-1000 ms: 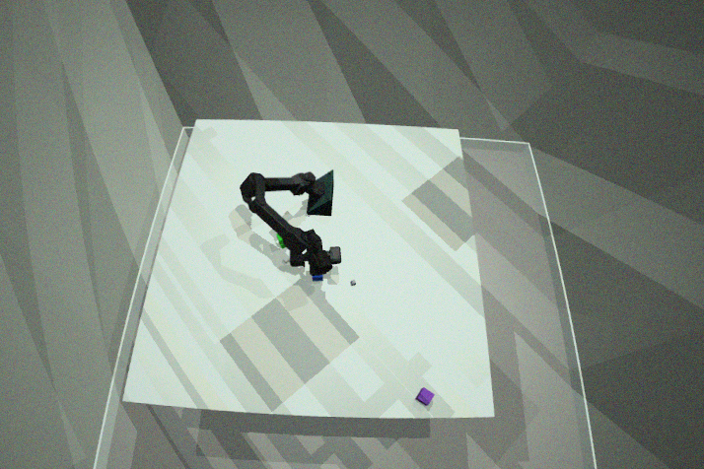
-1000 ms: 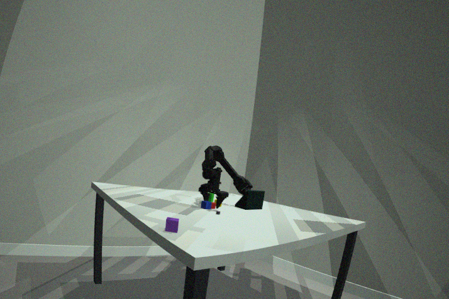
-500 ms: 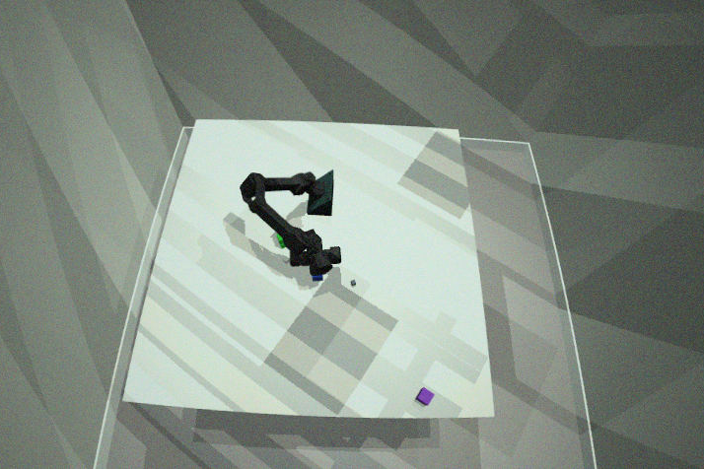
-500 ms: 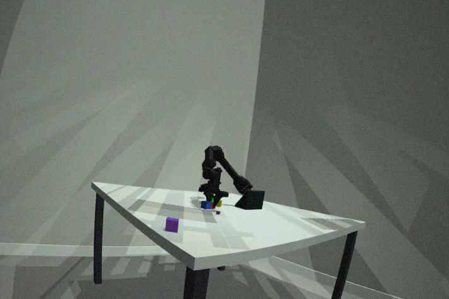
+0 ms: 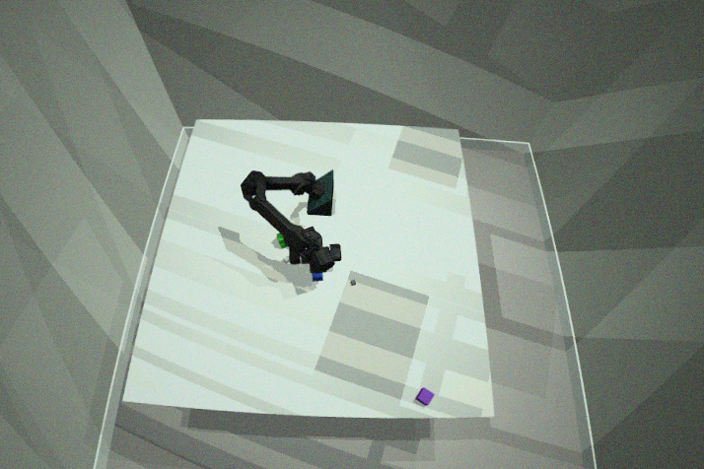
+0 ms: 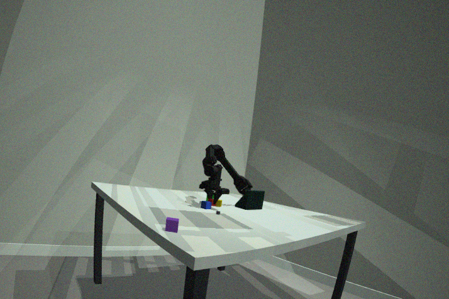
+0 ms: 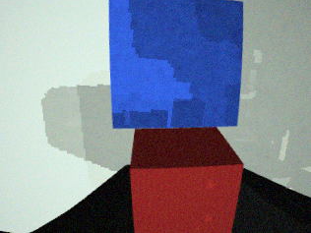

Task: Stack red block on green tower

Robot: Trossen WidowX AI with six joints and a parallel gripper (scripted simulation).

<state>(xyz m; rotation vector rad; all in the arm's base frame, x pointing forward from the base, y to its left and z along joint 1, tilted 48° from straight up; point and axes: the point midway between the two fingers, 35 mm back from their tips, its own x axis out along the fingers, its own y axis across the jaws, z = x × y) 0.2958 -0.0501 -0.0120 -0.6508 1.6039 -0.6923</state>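
My gripper tip is 4 cm short of the blue block and 1 cm above it. From my gripper tip the other things lie so: tiny dark cube (8 cm ahead, 14 cm to the left, 2 cm below); then yellow block (10 cm behind, 6 cm to the right, 1 cm below); then red block (1 cm above).
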